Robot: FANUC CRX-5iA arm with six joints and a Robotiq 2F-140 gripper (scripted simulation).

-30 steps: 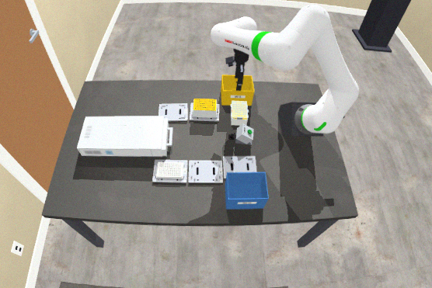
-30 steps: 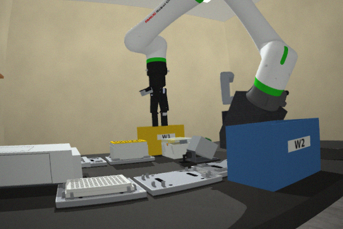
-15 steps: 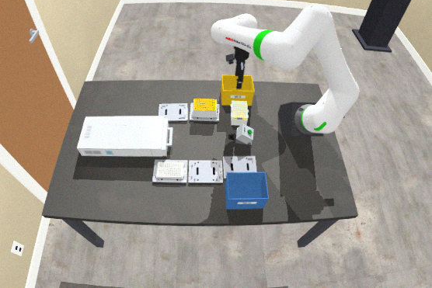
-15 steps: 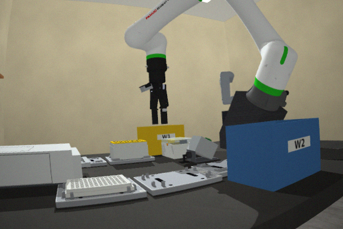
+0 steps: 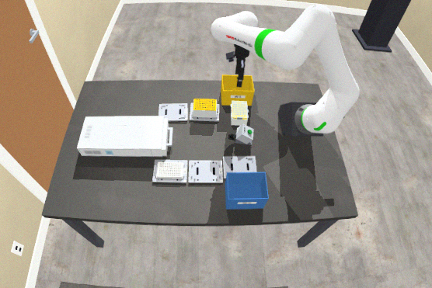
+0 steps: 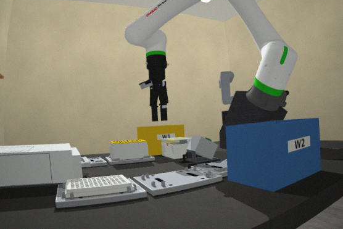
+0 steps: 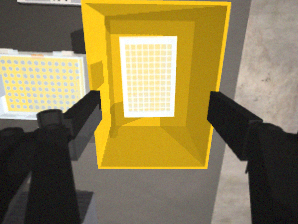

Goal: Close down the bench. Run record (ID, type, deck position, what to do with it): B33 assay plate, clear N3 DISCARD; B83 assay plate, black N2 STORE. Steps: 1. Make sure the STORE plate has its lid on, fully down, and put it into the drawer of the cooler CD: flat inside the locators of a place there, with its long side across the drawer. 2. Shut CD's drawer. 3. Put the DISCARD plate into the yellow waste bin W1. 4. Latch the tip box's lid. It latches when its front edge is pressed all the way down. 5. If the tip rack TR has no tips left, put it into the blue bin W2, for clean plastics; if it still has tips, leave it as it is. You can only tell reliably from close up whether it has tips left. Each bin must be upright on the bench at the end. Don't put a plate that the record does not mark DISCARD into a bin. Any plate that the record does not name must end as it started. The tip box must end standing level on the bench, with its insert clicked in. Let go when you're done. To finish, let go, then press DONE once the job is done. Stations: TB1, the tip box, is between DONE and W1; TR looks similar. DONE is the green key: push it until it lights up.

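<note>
My hand is 180 mm short of the tip rack TR, 110 mm to the right of it and 110 mm above it. From my hand the other things lie so: clear tip box lid: 150 mm to the left, 110 mm below; then yellow tip box insert: 150 mm to the left, 110 mm below; then yellow bin W1: 130 mm below.
</note>
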